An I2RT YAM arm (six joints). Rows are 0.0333 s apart.
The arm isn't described. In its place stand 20 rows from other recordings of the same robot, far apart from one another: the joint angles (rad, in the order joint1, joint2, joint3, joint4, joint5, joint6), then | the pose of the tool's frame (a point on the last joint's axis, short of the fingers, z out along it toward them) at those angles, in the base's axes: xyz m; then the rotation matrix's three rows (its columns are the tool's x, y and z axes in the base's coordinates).
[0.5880, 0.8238, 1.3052, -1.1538, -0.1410, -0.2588] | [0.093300, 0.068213, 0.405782], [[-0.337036, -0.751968, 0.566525], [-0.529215, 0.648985, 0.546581], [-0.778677, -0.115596, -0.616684]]
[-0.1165, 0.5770, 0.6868, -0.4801, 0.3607, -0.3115] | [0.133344, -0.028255, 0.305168], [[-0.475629, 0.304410, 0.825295], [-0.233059, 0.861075, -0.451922], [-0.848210, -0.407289, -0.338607]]
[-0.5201, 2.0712, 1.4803, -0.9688, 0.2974, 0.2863] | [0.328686, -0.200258, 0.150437], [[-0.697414, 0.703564, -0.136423], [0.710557, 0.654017, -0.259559], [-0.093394, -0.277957, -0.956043]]
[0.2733, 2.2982, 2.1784, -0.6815, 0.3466, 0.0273] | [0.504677, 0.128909, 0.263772], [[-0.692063, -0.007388, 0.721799], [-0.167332, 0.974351, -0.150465], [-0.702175, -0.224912, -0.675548]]
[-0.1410, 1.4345, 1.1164, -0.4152, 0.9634, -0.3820] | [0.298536, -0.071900, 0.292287], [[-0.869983, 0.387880, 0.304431], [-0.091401, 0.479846, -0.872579], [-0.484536, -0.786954, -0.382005]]
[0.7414, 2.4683, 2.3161, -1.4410, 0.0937, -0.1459] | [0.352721, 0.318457, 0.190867], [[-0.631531, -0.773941, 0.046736], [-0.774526, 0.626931, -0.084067], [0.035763, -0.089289, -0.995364]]
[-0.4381, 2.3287, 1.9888, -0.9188, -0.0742, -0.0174] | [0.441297, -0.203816, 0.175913], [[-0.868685, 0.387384, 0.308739], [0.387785, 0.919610, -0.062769], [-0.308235, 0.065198, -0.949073]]
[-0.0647, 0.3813, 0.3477, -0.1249, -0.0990, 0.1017] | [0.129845, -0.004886, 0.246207], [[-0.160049, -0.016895, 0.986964], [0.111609, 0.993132, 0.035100], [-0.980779, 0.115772, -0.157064]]
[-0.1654, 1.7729, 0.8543, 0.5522, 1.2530, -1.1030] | [0.338521, -0.090792, 0.183334], [[-0.986049, 0.102247, 0.131349], [-0.118166, 0.125783, -0.984995], [-0.117235, -0.986775, -0.111946]]
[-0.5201, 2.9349, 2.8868, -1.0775, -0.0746, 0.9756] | [0.498669, -0.282527, 0.117004], [[-0.051808, 0.910752, 0.409692], [0.981231, 0.122727, -0.148741], [-0.185746, 0.394297, -0.900016]]
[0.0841, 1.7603, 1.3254, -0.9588, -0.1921, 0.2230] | [0.334636, 0.035031, 0.216726], [[-0.982240, 0.103828, 0.156283], [0.135057, 0.969447, 0.204772], [-0.130247, 0.222243, -0.966253]]
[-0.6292, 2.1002, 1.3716, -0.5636, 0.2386, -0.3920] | [0.323246, -0.245694, 0.118597], [[-0.956897, 0.280047, 0.076956], [0.237375, 0.906815, -0.348338], [-0.167336, -0.315056, -0.934205]]
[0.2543, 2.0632, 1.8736, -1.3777, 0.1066, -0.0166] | [0.385286, 0.096233, 0.249491], [[-0.963554, -0.265811, 0.030131], [-0.267508, 0.958131, -0.102102], [-0.001730, -0.106441, -0.994318]]
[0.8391, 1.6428, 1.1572, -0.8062, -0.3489, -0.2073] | [0.200247, 0.241215, 0.212230], [[-0.471689, -0.877995, -0.081450], [-0.814769, 0.398669, 0.420968], [-0.337136, 0.264928, -0.903411]]
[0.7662, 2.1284, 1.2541, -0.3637, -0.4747, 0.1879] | [0.275076, 0.287295, 0.088200], [[-0.804330, -0.584365, -0.107567], [-0.543448, 0.650301, 0.530822], [-0.240242, 0.485414, -0.840629]]
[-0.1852, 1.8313, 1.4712, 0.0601, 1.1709, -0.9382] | [0.409099, -0.110005, 0.312452], [[-0.927103, 0.319499, 0.195960], [-0.145760, 0.174331, -0.973839], [-0.345303, -0.931412, -0.115053]]
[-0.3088, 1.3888, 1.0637, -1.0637, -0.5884, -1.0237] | [0.236846, -0.054815, 0.249843], [[-0.621588, -0.718478, 0.312117], [-0.547397, 0.683409, 0.483021], [-0.560343, 0.129388, -0.818092]]
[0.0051, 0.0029, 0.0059, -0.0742, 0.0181, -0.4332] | [0.110136, -0.000082, 0.167205], [[-0.070005, -0.018105, 0.997382], [-0.420071, 0.907398, -0.013013], [-0.904787, -0.419882, -0.071128]]
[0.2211, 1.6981, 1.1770, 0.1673, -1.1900, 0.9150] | [0.361254, 0.115076, 0.275210], [[-0.944142, -0.299911, 0.136559], [0.089694, 0.164877, 0.982227], [-0.317096, 0.939611, -0.128767]]
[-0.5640, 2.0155, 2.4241, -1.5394, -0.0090, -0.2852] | [0.322369, -0.203531, 0.405070], [[-0.883225, 0.294720, 0.364765], [0.225776, 0.948995, -0.220078], [-0.411022, -0.112023, -0.904717]]
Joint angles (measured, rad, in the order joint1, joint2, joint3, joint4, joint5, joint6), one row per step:
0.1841 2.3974 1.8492 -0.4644 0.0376 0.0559
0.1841 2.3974 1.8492 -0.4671 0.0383 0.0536
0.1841 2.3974 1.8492 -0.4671 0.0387 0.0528
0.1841 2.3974 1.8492 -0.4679 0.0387 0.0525
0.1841 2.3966 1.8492 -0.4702 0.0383 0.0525
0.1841 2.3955 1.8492 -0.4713 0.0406 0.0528
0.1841 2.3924 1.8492 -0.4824 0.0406 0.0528
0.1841 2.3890 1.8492 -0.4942 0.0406 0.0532
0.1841 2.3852 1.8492 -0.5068 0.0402 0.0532
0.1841 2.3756 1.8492 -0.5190 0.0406 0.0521
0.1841 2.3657 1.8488 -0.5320 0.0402 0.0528
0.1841 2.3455 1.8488 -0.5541 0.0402 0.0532
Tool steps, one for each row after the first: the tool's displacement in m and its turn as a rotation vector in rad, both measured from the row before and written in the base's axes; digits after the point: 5 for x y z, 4 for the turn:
-0.00024 -0.00007 -0.00016 -0.0023 0.0024 0.0016
0.00000 -0.00001 0.00000 -0.0008 -0.0001 0.0005
-0.00007 -0.00001 -0.00005 -0.0003 0.0008 0.0003
-0.00022 -0.00003 0.00026 0.0001 0.0015 0.0002
-0.00010 -0.00010 0.00048 -0.0018 -0.0003 -0.0015
-0.00105 -0.00020 0.00089 -0.0015 0.0079 0.0000
-0.00113 -0.00021 0.00100 -0.0013 0.0083 -0.0003
-0.00122 -0.00021 0.00116 -0.0013 0.0087 0.0002
-0.00128 -0.00025 0.00401 -0.0014 0.0024 0.0007
-0.00146 -0.00026 0.00398 0.0000 0.0035 -0.0004
-0.00257 -0.00048 0.00858 -0.0001 0.0019 -0.0003

